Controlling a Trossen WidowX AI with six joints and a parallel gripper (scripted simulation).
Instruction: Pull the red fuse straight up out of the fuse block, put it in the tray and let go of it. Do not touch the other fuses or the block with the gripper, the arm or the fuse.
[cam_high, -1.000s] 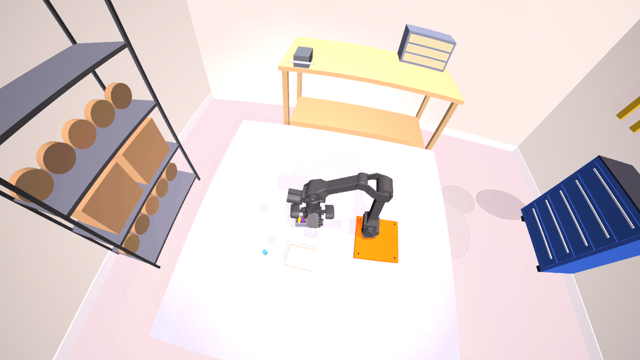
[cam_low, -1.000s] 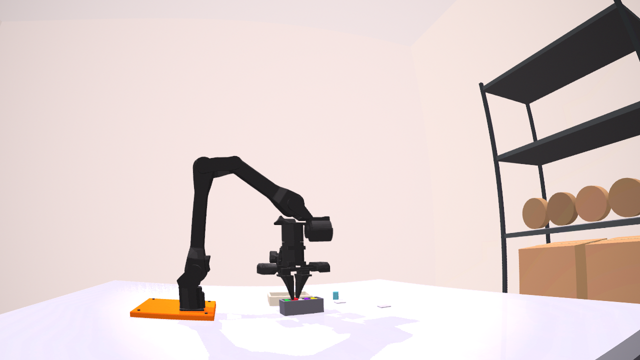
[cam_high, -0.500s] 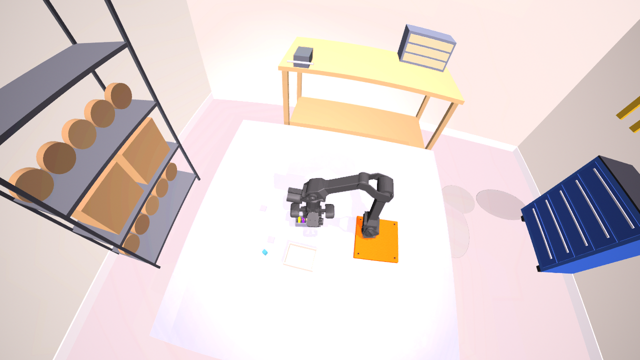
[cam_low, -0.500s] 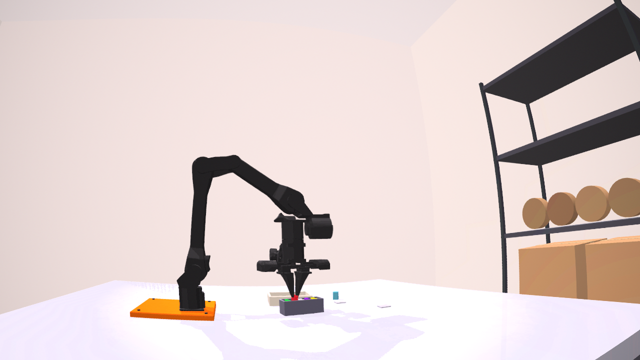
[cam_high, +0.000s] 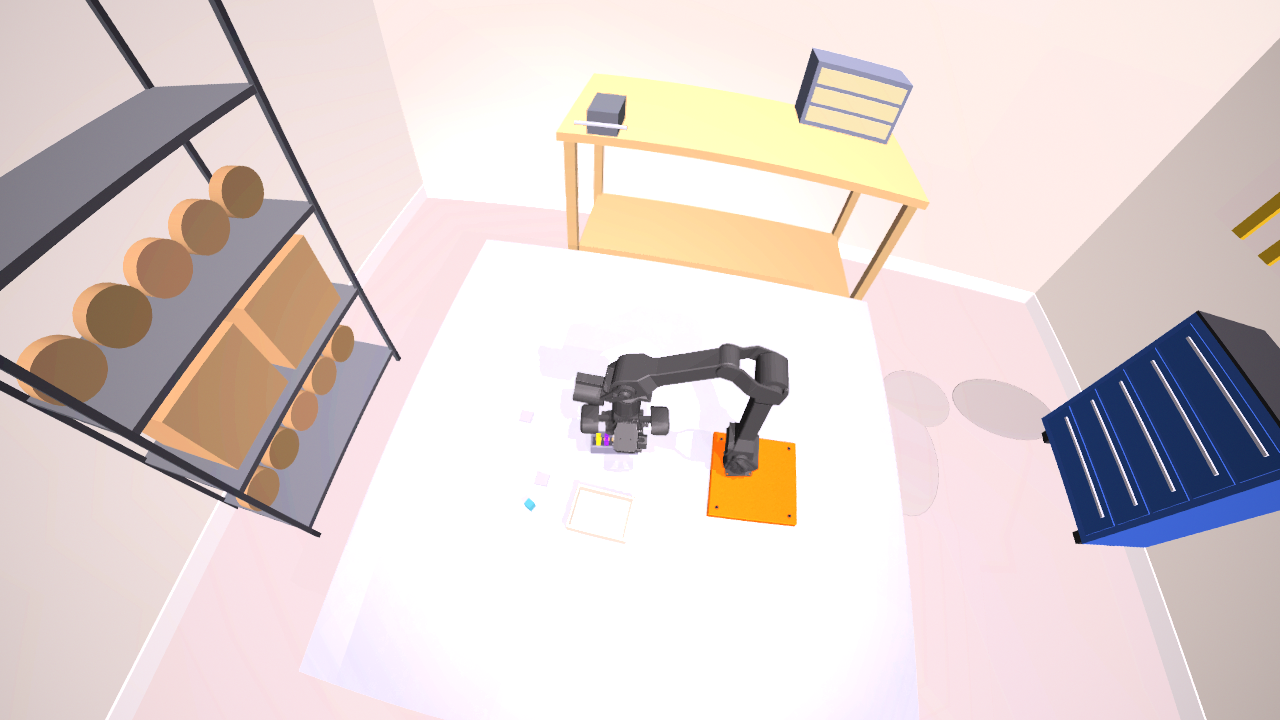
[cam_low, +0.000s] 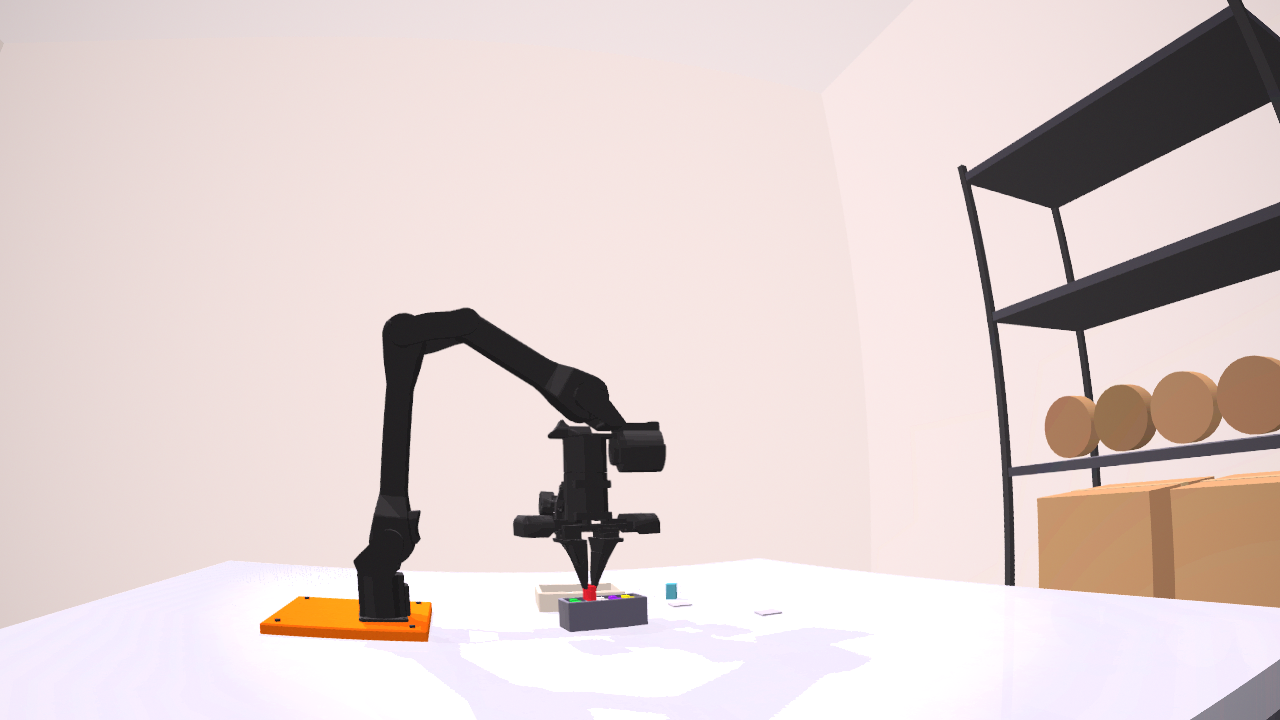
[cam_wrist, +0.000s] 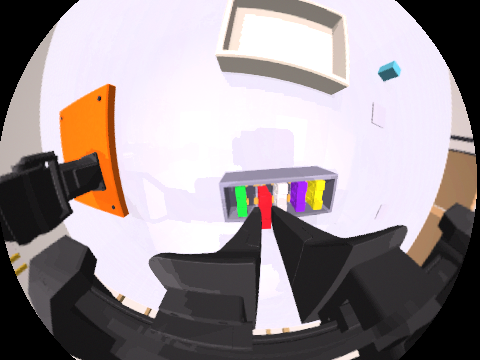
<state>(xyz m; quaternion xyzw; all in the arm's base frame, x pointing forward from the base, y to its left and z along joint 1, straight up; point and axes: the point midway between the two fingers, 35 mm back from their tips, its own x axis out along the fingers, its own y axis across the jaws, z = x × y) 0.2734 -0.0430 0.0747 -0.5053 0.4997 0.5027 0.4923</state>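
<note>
The shallow beige tray lies 170 mm to the left of my gripper tip, 50 mm below it and 40 mm ahead of it. The rest, counted from my gripper tip: red fuse: 10 mm below.
</note>
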